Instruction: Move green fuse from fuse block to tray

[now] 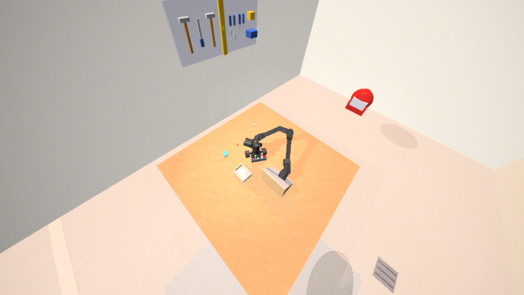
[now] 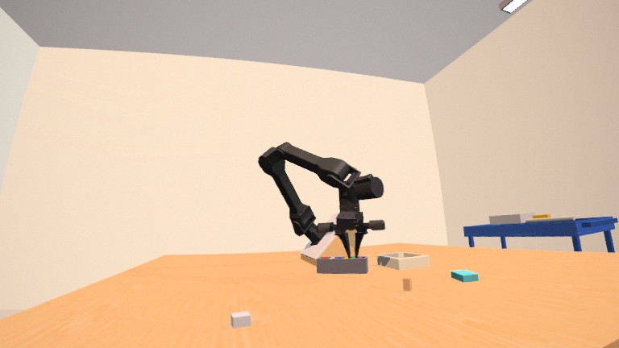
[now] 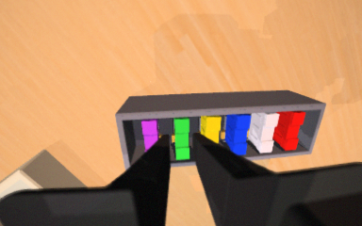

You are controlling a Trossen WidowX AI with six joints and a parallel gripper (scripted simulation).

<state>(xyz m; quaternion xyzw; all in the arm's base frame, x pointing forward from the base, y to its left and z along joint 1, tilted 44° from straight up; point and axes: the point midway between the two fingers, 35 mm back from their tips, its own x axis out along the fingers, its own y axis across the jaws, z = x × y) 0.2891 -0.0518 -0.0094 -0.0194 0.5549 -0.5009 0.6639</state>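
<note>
Right now the green fuse is 1 cm below my gripper tip. From my gripper tip the other things lie so: beige tray 17 cm to the left, 4 cm below.
</note>
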